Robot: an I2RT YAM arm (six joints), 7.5 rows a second.
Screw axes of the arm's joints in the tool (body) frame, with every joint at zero. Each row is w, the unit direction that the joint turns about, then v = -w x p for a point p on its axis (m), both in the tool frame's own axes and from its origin. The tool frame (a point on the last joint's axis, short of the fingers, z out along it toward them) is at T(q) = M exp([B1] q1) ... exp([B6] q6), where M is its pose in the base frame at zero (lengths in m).
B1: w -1 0 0 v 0 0.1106 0
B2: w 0 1 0 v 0.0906 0 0.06
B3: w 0 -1 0 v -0.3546 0 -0.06
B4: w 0 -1 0 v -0.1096 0 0
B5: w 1 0 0 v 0 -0.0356 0
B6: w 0 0 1 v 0 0 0
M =
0 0 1 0.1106
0 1 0 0
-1 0 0 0.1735
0 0 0 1
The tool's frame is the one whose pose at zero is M.
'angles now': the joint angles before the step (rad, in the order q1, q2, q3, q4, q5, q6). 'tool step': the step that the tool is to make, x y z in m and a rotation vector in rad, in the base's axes. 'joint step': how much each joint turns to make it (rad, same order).
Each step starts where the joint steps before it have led.
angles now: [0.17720 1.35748 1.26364 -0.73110 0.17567 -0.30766]
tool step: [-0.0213 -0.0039 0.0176 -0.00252 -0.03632 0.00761]
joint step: [-0.00018 -0.08133 0.00006 -0.04398 0.00101 -0.01196]
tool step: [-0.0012 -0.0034 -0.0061 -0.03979 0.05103 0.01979]
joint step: [-0.01181 0.00617 -0.00553 -0.03752 0.00041 -0.04462]
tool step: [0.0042 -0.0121 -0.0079 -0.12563 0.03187 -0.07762]
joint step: [-0.03173 0.01989 -0.00956 -0.01027 0.12037 -0.04477]
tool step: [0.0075 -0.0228 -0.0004 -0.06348 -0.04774 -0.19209]
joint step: [-0.07073 0.01773 -0.00018 0.04083 0.13036 0.05176]
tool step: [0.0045 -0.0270 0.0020 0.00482 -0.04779 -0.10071]
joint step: [-0.09830 0.00663 -0.00018 0.05255 -0.00144 0.00506]
